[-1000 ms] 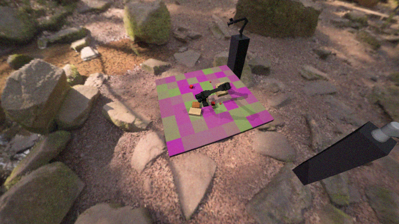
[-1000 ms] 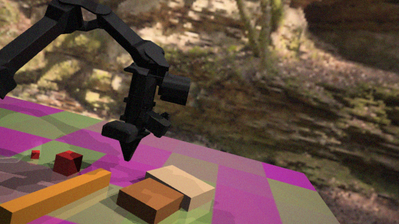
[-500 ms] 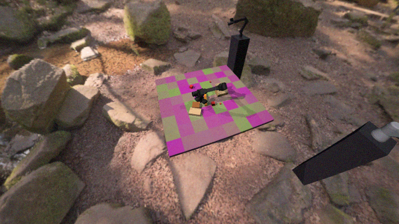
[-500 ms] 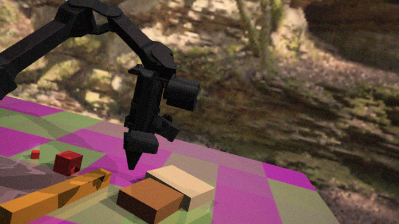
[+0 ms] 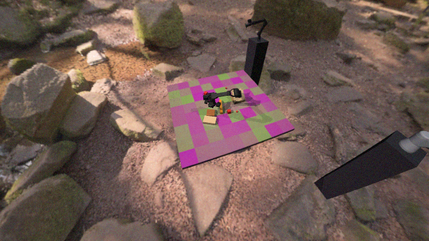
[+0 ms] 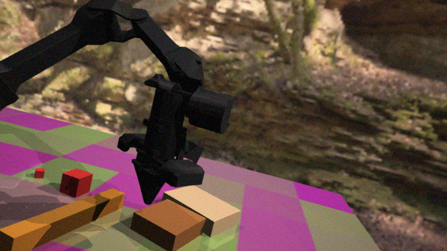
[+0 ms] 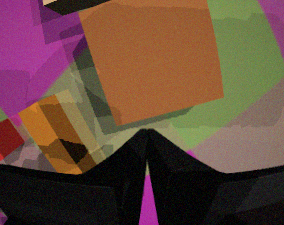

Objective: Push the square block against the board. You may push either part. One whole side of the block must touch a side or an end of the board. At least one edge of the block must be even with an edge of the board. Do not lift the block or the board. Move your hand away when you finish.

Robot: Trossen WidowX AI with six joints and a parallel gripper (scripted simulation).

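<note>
My gripper tip is now 40 mm short of the square block, 40 mm above it and 30 mm to the right of it. Round my gripper tip: orange board: 120 mm behind, 40 mm below, 20 mm to the right; then tan rectangular block: 130 mm to the left, 90 mm ahead, 40 mm below.
</note>
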